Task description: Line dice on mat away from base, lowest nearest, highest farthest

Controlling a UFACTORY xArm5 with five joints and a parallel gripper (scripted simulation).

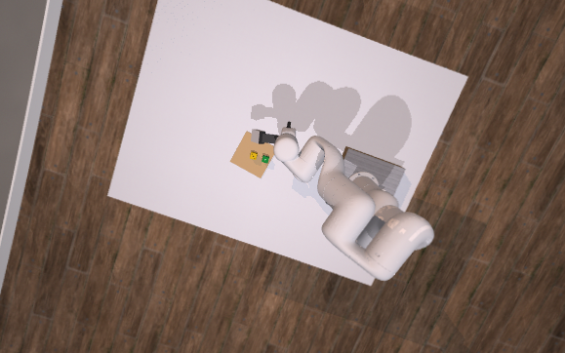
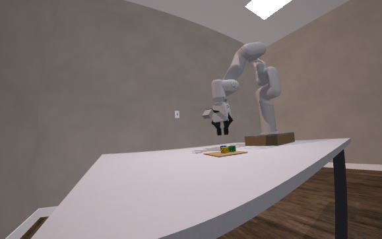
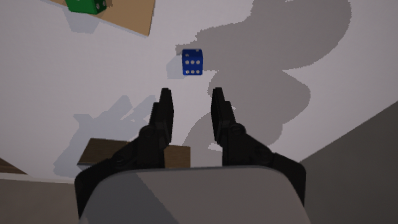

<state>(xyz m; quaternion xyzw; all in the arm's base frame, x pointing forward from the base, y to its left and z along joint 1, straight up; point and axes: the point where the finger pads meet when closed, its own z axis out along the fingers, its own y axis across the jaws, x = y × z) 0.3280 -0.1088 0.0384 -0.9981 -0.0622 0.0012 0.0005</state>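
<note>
The blue die is 90 mm below my hand. The rest, counted from my hand: tan mat: 110 mm ahead, 100 mm to the left, 100 mm below; yellow die: 110 mm ahead, 100 mm to the left, 90 mm below; green die: 60 mm ahead, 110 mm to the left, 90 mm below.
</note>
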